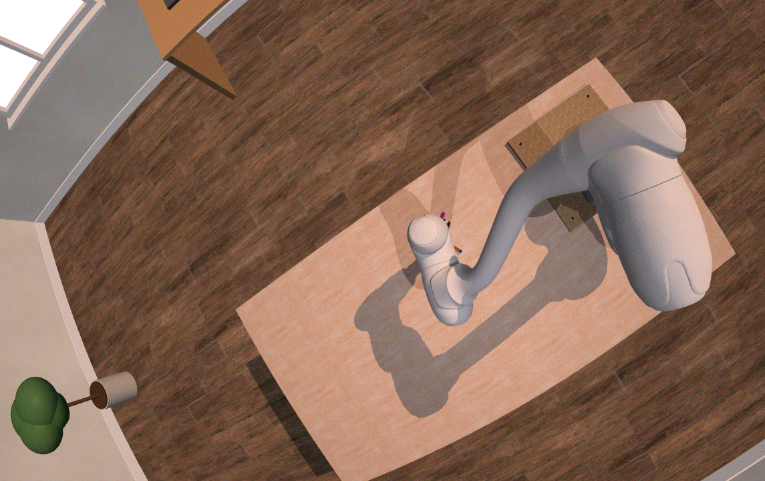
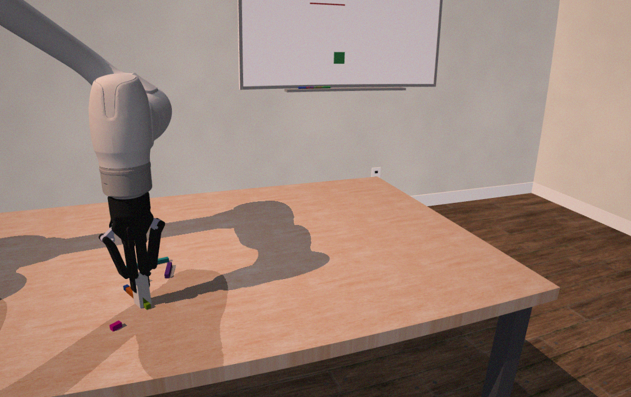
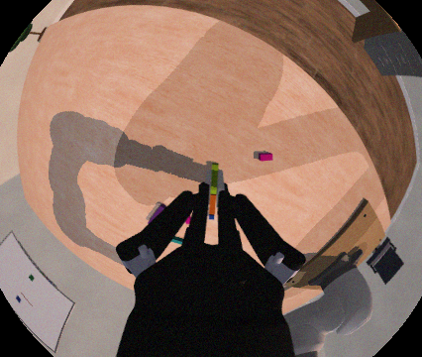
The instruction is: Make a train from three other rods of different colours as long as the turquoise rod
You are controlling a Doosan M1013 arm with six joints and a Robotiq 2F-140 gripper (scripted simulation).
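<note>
Right now my hand is 30 mm above the lime rod. The rest, counted from my hand: orange rod (20 mm behind, 40 mm to the left, 30 mm below); then purple rod (70 mm ahead, 120 mm to the left, 30 mm below); then blue rod (30 mm behind, 70 mm to the left, 30 mm below).
</note>
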